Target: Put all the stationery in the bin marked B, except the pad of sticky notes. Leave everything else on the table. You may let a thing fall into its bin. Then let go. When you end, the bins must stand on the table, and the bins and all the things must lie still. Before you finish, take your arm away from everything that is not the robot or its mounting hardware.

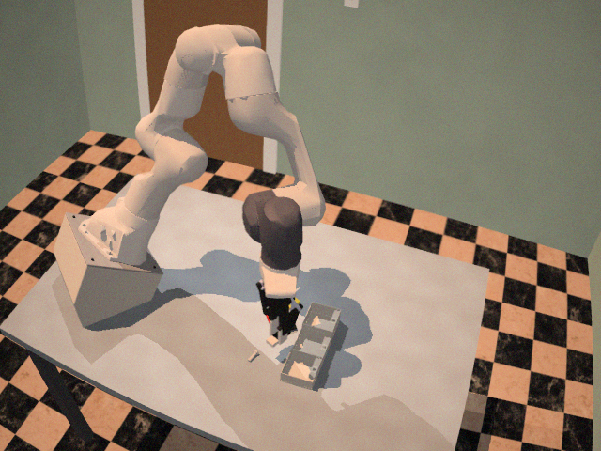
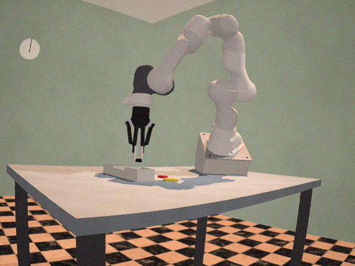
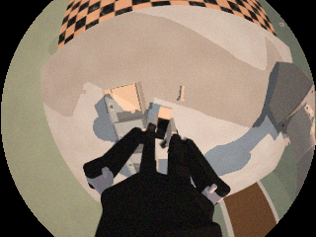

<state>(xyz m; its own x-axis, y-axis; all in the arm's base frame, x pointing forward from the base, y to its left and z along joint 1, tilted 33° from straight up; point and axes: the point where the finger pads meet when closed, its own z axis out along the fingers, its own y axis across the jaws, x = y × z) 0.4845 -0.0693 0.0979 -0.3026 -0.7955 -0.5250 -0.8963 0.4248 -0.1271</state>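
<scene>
My gripper is now 1 cm to the left of the black-and-white block and 3 cm above it. The rest, counted from my hand: black pen-like thing (1 cm behind, 8 cm to the left, 9 cm below); then bin (8 cm ahead, 5 cm to the left, 7 cm below); then small white thing (5 cm behind, 4 cm to the right, 9 cm below).
</scene>
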